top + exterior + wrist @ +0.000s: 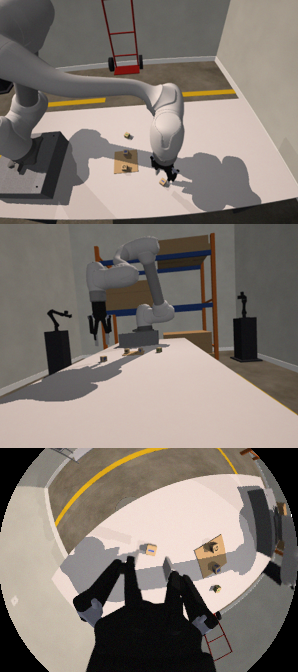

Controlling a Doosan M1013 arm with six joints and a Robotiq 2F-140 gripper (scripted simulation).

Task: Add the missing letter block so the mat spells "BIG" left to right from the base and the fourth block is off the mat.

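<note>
My hand is 19 cm past the tan mat, 16 cm to the right of it and 12 cm above it. From my hand the other things lie so: block marked g 20 cm behind, 11 cm to the left, 10 cm below.
</note>
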